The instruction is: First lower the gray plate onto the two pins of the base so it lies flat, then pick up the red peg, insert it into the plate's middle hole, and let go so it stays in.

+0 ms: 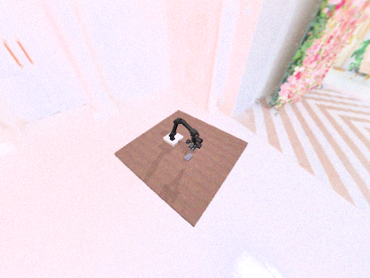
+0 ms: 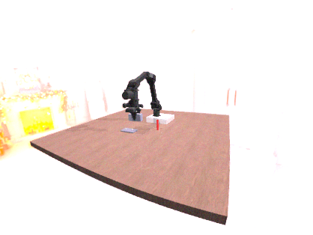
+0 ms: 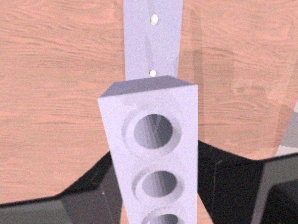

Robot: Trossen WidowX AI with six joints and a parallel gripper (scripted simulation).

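Now: gripper tip 90 mm above the gray base and 80 mm to the left of it. Also, from my gripper tip: gray plate 30 mm above; red peg 130 mm behind, 100 mm to the left, 60 mm below.
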